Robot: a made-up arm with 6 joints.
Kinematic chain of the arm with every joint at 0, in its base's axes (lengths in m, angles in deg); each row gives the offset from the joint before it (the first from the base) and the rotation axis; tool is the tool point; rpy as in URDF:
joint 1: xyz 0 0 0.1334 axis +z
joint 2: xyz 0 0 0 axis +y
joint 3: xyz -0.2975 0 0.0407 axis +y
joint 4: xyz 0.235 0 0.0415 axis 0.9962 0 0.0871
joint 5: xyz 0 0 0 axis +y
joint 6: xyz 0.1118 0 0.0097 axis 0.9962 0 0.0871
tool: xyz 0 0 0 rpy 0 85 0
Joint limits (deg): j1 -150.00..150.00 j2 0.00..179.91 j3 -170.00..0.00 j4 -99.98..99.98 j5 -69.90..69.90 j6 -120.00..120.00
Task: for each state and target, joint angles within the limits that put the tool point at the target. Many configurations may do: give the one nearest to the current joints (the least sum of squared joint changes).
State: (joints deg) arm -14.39 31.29 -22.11 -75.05 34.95 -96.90
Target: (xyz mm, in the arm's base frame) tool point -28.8 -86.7 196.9
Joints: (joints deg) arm -33.02 19.01 -2.01 -70.87 56.44 -96.90
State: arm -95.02 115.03 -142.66 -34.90 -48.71 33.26
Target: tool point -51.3 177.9 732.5
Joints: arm -64.85 71.89 -162.96 -21.16 -46.07 33.26
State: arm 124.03 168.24 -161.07 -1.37 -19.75 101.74
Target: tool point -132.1 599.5 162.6
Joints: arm 102.73 179.91 -167.19 2.04 -53.76 101.74
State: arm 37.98 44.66 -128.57 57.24 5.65 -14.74
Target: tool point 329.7 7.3 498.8
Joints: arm 0.20 79.50 -82.54 55.94 3.74 -14.74
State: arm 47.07 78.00 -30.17 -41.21 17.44 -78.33
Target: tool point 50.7 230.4 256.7
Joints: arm 79.83 68.74 -33.24 -39.73 7.33 -78.33
